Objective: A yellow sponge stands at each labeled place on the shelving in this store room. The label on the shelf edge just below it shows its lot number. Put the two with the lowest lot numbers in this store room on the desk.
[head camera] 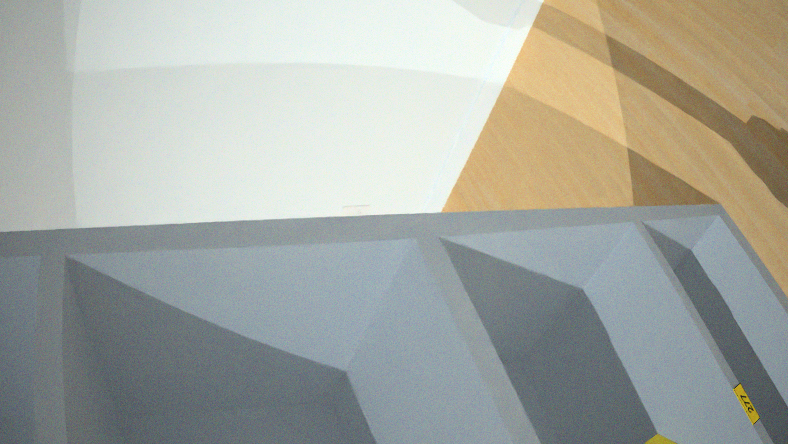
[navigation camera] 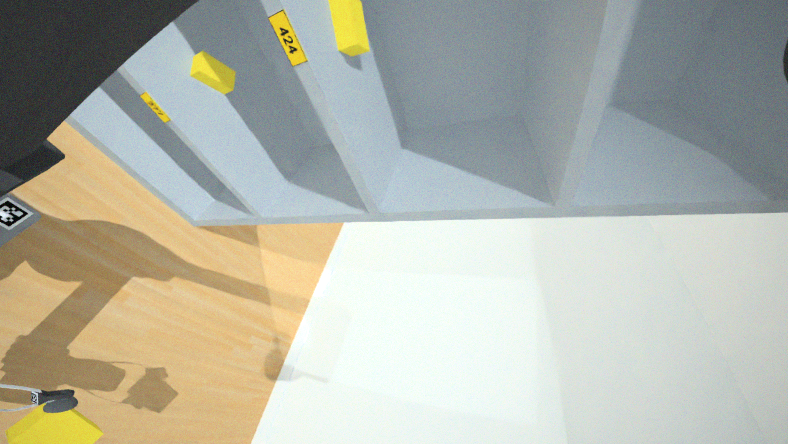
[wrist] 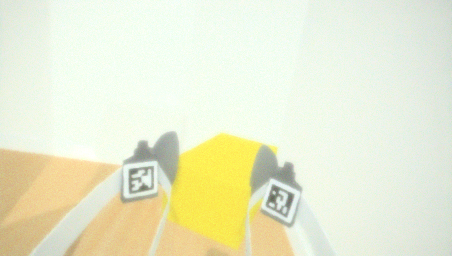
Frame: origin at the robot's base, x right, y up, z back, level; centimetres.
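Where they show: gripper, between the fingertips: [navigation camera: 57,428] [wrist: 216,156].
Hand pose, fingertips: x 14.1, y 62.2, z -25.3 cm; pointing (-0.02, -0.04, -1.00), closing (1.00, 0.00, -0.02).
After its pixels a point has its place.
My gripper [navigation camera: 59,400] [wrist: 216,156] @(z -25.3, x 14.1, y 62.2 cm) is shut on a yellow sponge [navigation camera: 55,427] @(z -25.1, x 14.0, y 62.0 cm) [wrist: 210,195] @(z -22.0, x 14.2, y 60.7 cm), held in the air between the two dark fingertips. In the navigation camera, one yellow sponge [navigation camera: 212,72] @(z 5.5, x -61.5, y 57.8 cm) stands on a shelf whose edge label [navigation camera: 154,107] @(z 4.1, x -44.8, y 51.6 cm) is small; that label [head camera: 746,403] @(z 3.8, x -44.8, y 51.9 cm) looks like 277 in the head camera. A second shelf sponge [navigation camera: 350,30] @(z 1.9, x -58.6, y 102.6 cm) stands above the label [navigation camera: 287,37] @(z 4.2, x -44.8, y 97.5 cm) reading 424. A tip of a yellow sponge [head camera: 660,439] @(z 0.7, x -63.3, y 54.6 cm) shows at the bottom edge of the head camera. The desk does not show in these views.
The grey shelving [head camera: 330,233] @(z -39.4, x -46.9, y 108.8 cm) [navigation camera: 468,213] @(z -39.4, x -47.0, y 122.5 cm) fills the lower part of the head camera and the upper part of the navigation camera. A white wall [head camera: 264,137] @(z -141.2, x -120.3, y 85.4 cm) [navigation camera: 441,330] @(z -144.2, x -51.2, y 103.2 cm) [wrist: 350,75] @(z -86.3, x 52.4, y 72.9 cm) stands beside its end. Wooden floor [head camera: 551,148] @(z -105.1, x -89.2, y 0.0 cm) [navigation camera: 209,341] @(z -84.9, x -7.6, y 0.0 cm) carries the robot's shadow.
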